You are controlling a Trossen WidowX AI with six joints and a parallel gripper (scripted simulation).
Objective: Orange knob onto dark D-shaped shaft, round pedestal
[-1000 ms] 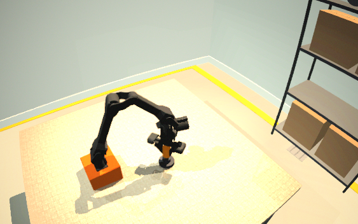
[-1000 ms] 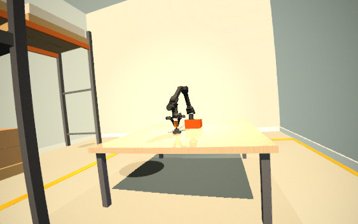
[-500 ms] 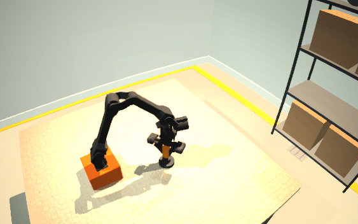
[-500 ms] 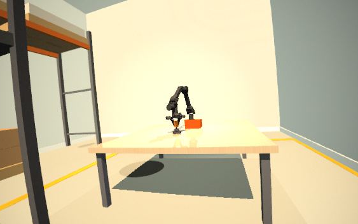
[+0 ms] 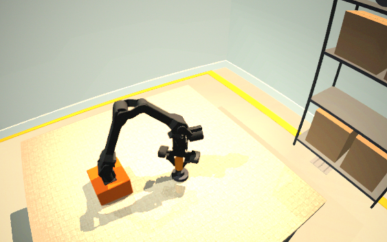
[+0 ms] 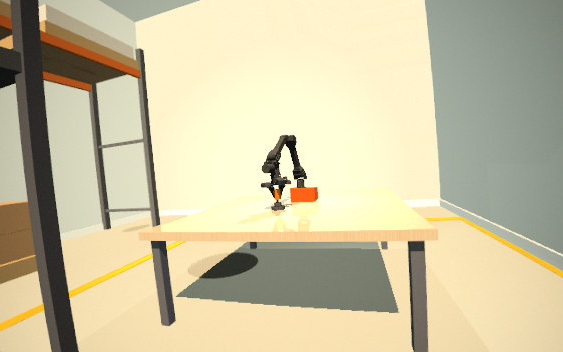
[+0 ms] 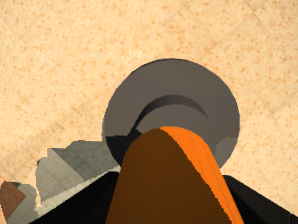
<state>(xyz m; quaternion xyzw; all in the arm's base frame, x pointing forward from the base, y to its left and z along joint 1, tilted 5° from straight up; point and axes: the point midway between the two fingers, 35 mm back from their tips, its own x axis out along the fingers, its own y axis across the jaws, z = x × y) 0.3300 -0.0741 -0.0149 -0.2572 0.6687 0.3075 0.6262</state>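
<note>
My gripper tip is now 20 mm below the orange knob. Also, from my gripper tip: pedestal (40 mm below).
</note>
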